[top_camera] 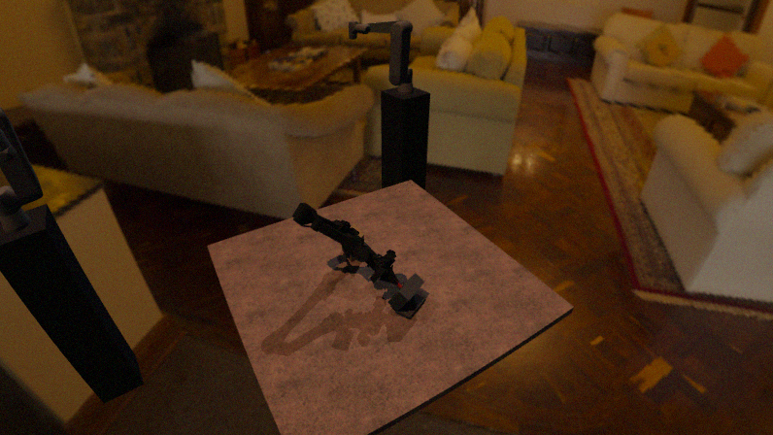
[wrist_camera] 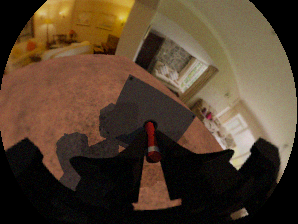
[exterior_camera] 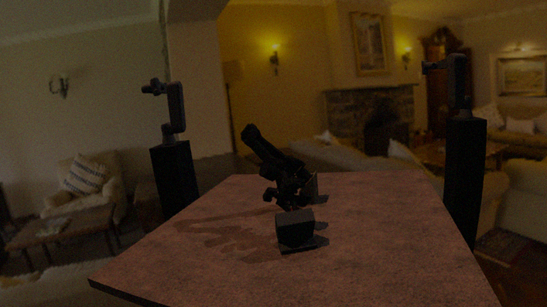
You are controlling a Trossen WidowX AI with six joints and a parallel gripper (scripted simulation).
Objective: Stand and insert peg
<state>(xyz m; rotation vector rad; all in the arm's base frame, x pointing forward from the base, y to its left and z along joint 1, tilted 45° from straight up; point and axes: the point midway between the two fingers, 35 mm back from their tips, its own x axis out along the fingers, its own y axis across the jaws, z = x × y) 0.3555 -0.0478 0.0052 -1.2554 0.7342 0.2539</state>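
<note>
Right now the sloped panel is 40 mm ahead of my gripper tip, 30 mm below it and 10 mm to the left of it. The rest, counted from my gripper tip: red peg: 10 mm to the right, 10 mm behind, 10 mm above.
</note>
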